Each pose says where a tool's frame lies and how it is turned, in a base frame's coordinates. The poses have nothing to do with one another.
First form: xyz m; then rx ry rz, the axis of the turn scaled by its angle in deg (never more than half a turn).
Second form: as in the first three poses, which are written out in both.
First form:
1: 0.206 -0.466 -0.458 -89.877 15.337 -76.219
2: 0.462 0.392 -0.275 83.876 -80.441 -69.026
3: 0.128 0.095 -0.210 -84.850 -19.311 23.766
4: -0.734 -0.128 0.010 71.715 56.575 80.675
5: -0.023 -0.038 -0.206 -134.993 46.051 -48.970
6: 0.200 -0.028 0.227 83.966 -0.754 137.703
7: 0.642 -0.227 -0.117 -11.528 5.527 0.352
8: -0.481 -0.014 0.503 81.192 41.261 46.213
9: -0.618 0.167 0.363 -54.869 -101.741 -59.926
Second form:
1: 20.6 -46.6 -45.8 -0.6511 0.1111 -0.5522 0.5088
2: 46.2 39.2 -27.5 0.5736 -0.5502 -0.4721 0.3813
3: 12.8 9.5 -21.0 -0.6663 -0.1516 0.1866 0.7058
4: -73.4 -12.8 1.0 0.5144 0.4058 0.5786 0.4858
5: -2.3 -3.8 -20.6 -0.8663 0.2955 -0.3142 0.2520
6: 20.0 -2.8 22.7 0.5137 -0.0046 0.8424 0.1626
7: 64.2 -22.7 -11.7 -0.1004 0.0481 0.0031 0.9938
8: -48.1 -1.4 50.3 0.6184 0.3143 0.3520 0.6284
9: -61.8 16.7 36.3 -0.3822 -0.7088 -0.4175 0.4210
